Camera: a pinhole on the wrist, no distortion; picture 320 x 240 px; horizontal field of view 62.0 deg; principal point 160.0 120.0 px. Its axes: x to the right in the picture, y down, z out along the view. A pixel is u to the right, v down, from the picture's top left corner.
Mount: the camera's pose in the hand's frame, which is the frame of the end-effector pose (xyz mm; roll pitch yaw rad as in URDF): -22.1 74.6 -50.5 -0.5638 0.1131 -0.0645
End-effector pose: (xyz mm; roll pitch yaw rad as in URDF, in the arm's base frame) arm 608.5 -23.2 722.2 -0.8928 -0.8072 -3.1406
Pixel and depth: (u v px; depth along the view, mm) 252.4 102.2 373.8
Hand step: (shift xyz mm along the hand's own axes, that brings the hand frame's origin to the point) 155.1 242.2 262.1
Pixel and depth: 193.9 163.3 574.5
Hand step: 124.4 451.9 374.1
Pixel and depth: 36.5 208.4 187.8
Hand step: -84.5 232.0 83.9
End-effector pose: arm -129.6 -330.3 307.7 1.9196 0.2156 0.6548
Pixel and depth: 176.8 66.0 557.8
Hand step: 85.8 270.5 474.0
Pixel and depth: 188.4 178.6 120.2
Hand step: 6.0 159.6 35.0
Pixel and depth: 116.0 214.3 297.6
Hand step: -32.9 323.9 149.0
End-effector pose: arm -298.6 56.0 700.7 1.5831 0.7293 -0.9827
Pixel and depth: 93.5 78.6 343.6
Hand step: -62.3 216.0 276.1
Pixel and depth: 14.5 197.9 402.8
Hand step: -188.8 400.9 250.1
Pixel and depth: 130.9 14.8 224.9
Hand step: -16.8 119.4 188.3
